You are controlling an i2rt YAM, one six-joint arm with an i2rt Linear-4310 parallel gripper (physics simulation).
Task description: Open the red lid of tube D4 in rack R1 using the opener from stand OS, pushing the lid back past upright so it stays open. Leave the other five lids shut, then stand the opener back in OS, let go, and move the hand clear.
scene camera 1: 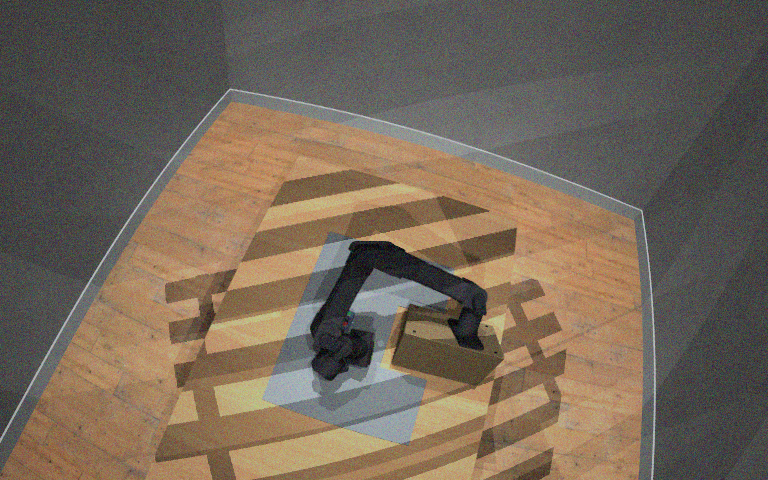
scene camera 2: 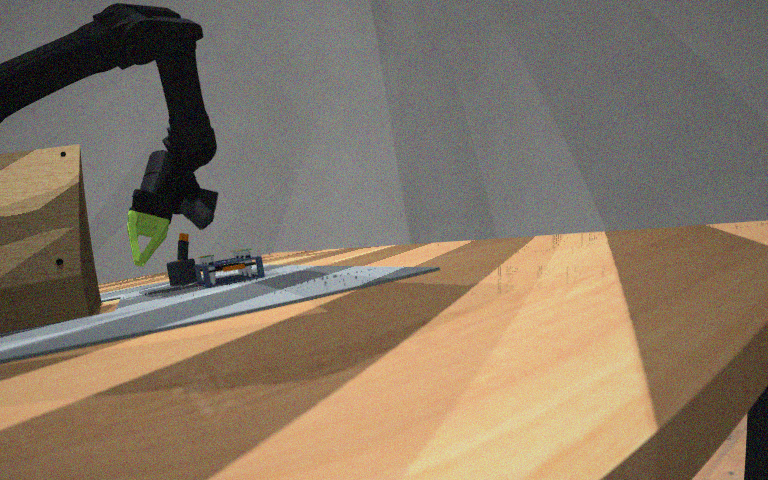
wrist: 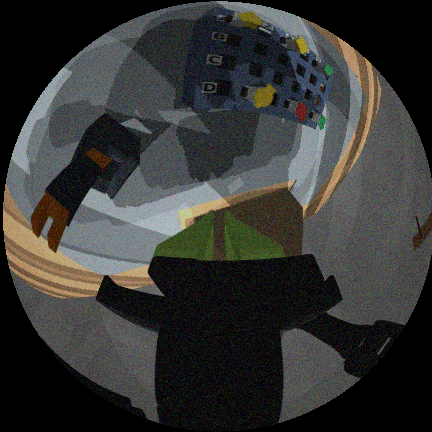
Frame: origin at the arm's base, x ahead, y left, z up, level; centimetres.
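Where they show: gripper, fingertip midpoint: (scene camera 1: pixel 371 349) (scene camera 2: pixel 138 264) (wrist: pixel 218 215); arm's base at its link origin: (scene camera 1: pixel 464 335).
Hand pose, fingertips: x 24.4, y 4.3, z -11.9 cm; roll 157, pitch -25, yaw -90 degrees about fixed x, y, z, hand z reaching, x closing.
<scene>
Things, the pixels of their top centre, and the offset from my fingertips. Level surfaces: height alone.
- red lid at its top centre: (wrist: pixel 301 110) dx +9.4, dy -6.7, dz -0.4 cm
- yellow lid at its top centre: (wrist: pixel 263 96) dx +9.9, dy -2.8, dz -0.4 cm
- green lid at its top centre: (wrist: pixel 322 121) dx +8.8, dy -10.5, dz -0.4 cm
- opener at its top centre: (wrist: pixel 64 250) (scene camera 2: pixel 179 233) dx +8.7, dy +7.1, dz +4.0 cm
- grey-blue mat at its surface level: dz -4.6 cm
- wooden surface at its surface level: dz -4.9 cm
The blue rack R1 (scene camera 2: pixel 259 267) (wrist: pixel 189 75) stands on the mat, with six tubes in it. The red lid (wrist: pixel 301 111) is in row D between a yellow lid (wrist: pixel 265 96) and a green lid (wrist: pixel 321 122); all six lids look shut. The opener (scene camera 2: pixel 182 246) (wrist: pixel 70 181), dark with an orange forked top, stands upright in the dark stand OS (scene camera 2: pixel 181 272) (wrist: pixel 122 175). My gripper (scene camera 2: pixel 139 263) (wrist: pixel 218 215) is shut and empty, with its green fingertips together above the mat, apart from the opener. In scene camera 1 the arm hides the fingers and most of the rack.
A large wooden block (scene camera 1: pixel 441 357) (scene camera 2: pixel 39 271) (wrist: pixel 270 215) stands beside the mat, near the gripper. The grey-blue mat (scene camera 1: pixel 390 421) (scene camera 2: pixel 339 283) lies on the wooden surface (scene camera 1: pixel 249 135) (scene camera 2: pixel 424 367). Striped shadows cross both.
</scene>
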